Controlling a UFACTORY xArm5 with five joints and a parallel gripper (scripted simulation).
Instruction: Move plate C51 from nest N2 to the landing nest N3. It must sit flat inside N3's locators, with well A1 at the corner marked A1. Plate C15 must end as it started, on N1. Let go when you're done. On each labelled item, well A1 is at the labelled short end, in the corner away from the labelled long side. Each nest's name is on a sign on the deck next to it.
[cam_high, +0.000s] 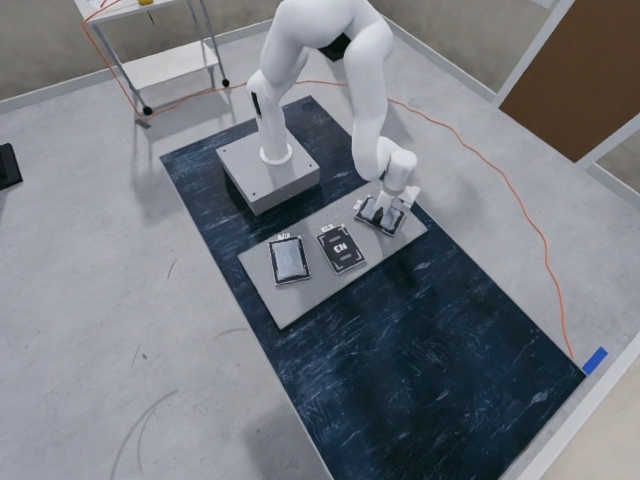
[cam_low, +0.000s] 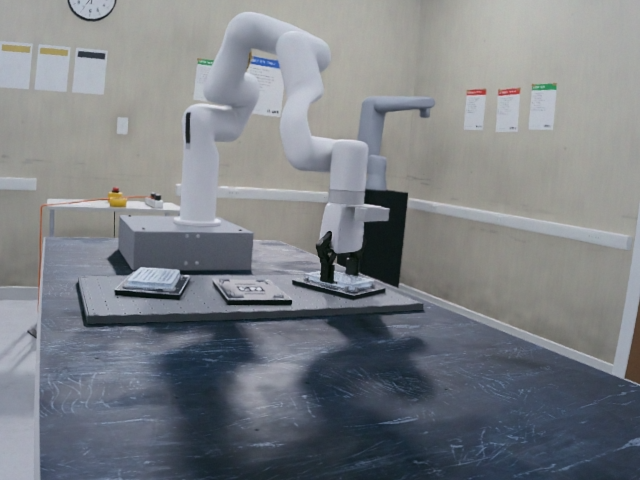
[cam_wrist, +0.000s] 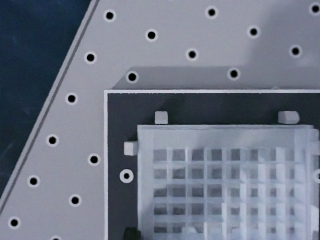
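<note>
My hand is 10 mm above the plate C51.
</note>
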